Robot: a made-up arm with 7 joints.
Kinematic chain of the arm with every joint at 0, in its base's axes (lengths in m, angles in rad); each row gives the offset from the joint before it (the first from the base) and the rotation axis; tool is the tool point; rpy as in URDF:
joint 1: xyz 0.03 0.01 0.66 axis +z
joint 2: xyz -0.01 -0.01 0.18 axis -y
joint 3: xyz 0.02 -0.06 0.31 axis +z
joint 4: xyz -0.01 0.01 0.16 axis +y
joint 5: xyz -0.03 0 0.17 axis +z
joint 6: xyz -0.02 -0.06 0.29 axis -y
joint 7: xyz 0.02 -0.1 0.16 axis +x
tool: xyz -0.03 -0.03 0.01 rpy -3.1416 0 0
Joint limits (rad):
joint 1: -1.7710..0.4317
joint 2: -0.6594..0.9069
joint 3: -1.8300..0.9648
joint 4: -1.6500..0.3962
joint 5: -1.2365..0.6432
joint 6: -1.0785..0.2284
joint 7: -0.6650..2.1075
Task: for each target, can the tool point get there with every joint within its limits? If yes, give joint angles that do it. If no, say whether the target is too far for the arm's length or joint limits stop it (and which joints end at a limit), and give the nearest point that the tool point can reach.
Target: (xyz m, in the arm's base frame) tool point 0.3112 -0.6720 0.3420
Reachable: no: joint limits stop it (at a limit: joint 1, joint 2, joint 3, joint 4, joint 6) | nearest point -0.0583 -0.6686 0.6977 | short by 0.513 m
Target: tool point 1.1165 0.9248 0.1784
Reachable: no: too far | nearest point 0.5161 0.6250 0.7150 | short by 0.859 m
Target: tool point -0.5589 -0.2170 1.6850
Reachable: yes | joints -0.0241 0.5501 0.4675 -0.4096 0.3959 -0.8407 1.4502
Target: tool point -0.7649 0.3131 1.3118
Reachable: yes | joints -0.7226 0.5587 0.0593 -0.8389 -0.4856 -0.9214 0.6231
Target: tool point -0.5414 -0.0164 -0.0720
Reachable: no: joint limits stop it (at a limit: joint 2, joint 4, joint 5, joint 7) | nearest point -0.5222 -0.0155 0.4819 | short by 0.554 m
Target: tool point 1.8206 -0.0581 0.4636
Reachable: no: too far | nearest point 0.7499 -0.0174 1.0417 | short by 1.218 m
